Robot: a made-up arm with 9 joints. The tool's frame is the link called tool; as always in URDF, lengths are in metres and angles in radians. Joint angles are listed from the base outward.
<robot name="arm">
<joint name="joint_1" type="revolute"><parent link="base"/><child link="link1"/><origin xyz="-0.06 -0.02 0.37" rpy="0 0 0"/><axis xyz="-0.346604 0.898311 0.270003"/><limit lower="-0.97" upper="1.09"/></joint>
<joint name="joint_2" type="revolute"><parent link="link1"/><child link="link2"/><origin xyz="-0.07 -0.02 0.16" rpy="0 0 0"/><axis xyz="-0.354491 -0.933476 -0.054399"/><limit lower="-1.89" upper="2.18"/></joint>
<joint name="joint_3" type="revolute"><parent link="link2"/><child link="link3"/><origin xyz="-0.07 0.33 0.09" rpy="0 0 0"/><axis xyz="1 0 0"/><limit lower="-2.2" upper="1.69"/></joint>
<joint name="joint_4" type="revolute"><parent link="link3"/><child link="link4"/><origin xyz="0.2 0.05 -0.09" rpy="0 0 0"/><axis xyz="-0.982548 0.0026 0.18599"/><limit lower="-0.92" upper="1.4"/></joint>
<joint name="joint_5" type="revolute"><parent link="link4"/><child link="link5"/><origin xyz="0 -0.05 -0.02" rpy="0 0 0"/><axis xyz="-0.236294 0.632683 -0.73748"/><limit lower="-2.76" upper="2.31"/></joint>
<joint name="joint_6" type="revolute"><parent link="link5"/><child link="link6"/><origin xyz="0.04 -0.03 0" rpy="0 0 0"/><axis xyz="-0.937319 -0.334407 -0.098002"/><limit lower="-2.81" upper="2.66"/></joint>
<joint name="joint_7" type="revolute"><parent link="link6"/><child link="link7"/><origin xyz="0.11 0.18 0.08" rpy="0 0 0"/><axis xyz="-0.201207 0.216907 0.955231"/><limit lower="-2.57" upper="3.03"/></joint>
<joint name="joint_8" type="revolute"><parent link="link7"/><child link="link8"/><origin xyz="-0.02 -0.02 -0.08" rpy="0 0 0"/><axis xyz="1 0 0"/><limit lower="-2.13" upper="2.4"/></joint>
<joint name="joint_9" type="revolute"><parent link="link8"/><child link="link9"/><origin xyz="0.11 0.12 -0.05" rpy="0 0 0"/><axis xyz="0 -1 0"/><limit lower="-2.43" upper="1.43"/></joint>
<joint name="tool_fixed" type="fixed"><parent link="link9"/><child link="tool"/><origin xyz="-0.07 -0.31 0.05" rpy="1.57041 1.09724 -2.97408"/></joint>
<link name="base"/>
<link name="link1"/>
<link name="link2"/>
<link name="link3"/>
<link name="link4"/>
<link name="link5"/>
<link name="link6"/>
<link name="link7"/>
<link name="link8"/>
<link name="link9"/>
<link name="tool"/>
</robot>
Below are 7 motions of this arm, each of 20 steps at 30 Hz.
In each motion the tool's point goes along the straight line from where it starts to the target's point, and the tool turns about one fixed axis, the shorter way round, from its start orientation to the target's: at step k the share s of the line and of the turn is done. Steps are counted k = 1, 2, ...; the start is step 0. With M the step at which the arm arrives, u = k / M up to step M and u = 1 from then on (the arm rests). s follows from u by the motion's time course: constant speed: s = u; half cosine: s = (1 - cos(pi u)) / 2; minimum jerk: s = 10 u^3 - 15 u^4 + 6 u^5.
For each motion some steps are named. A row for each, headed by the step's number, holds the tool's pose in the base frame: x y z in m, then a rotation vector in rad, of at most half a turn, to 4 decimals.
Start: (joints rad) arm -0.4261 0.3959 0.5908 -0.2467 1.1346 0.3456 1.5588 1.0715 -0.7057
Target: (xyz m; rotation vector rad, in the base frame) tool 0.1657 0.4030 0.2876 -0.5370 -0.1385 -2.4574
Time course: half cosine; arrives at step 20
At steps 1, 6, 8, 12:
1: 0.2607 0.3731 0.3787 0.0453 -0.0581 -2.3906
6: 0.2416 0.3791 0.3603 -0.0699 -0.0742 -2.4123
8: 0.2282 0.3833 0.3476 -0.1508 -0.0855 -2.4250
12: 0.1987 0.3926 0.3193 -0.3320 -0.1105 -2.4460

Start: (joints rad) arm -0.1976 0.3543 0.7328 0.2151 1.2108 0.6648 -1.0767 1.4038 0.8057
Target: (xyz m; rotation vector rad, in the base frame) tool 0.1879 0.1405 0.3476 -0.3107 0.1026 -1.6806
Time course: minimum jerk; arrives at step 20
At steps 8, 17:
8: 0.1681 0.2389 0.2821 -0.4861 0.3338 -0.7811
17: 0.1871 0.1443 0.3450 -0.3193 0.1130 -1.6461

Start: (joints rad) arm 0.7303 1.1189 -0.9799 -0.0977 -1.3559 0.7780 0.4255 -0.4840 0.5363
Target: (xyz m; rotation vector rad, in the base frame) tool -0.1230 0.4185 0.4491 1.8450 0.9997 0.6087
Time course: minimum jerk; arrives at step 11
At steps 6, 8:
6: -0.0992 0.4409 0.4410 1.9763 0.7695 0.7849
8: -0.1156 0.4254 0.4466 1.8881 0.9303 0.6638

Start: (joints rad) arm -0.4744 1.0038 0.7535 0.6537 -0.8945 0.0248 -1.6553 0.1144 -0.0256
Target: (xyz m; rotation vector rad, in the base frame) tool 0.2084 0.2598 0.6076 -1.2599 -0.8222 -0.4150
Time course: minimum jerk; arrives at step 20
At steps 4, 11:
4: 0.0657 0.4062 0.5650 -1.0597 -0.6405 0.5357
11: 0.1468 0.3230 0.5892 -1.1938 -0.7562 0.0030

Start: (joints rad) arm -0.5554 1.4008 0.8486 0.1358 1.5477 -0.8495 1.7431 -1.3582 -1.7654
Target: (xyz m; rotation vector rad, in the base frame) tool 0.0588 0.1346 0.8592 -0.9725 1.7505 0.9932
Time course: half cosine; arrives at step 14
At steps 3, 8, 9, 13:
3: -0.0166 0.1527 0.9972 -0.7977 2.1369 0.9855
8: 0.0259 0.1425 0.9194 -0.9014 1.9202 0.9932
9: 0.0349 0.1404 0.9031 -0.9215 1.8742 0.9937
13: 0.0577 0.1349 0.8611 -0.9703 1.7560 0.9933

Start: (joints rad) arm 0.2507 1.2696 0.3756 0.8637 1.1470 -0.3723 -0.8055 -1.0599 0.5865
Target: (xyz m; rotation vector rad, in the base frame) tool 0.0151 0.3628 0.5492 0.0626 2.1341 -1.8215
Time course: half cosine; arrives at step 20
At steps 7, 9, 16, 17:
7: 0.0044 0.3917 0.6062 -0.0837 2.0279 -1.0169
9: 0.0066 0.3858 0.5945 -0.0569 2.0643 -1.1764
16: 0.0137 0.3666 0.5567 0.0411 2.1313 -1.7123
17: 0.0143 0.3650 0.5535 0.0502 2.1330 -1.7591

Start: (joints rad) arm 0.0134 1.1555 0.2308 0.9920 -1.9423 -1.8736 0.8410 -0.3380 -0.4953
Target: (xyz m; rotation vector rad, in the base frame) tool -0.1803 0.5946 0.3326 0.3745 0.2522 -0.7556
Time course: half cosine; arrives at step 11
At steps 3, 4, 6, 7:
3: -0.1086 0.5936 0.3620 0.6505 -0.2144 -0.6627
4: -0.1190 0.5938 0.3577 0.6120 -0.1465 -0.6784
6: -0.1432 0.5941 0.3478 0.5203 0.0112 -0.7119
7: -0.1550 0.5943 0.3430 0.4745 0.0881 -0.7269

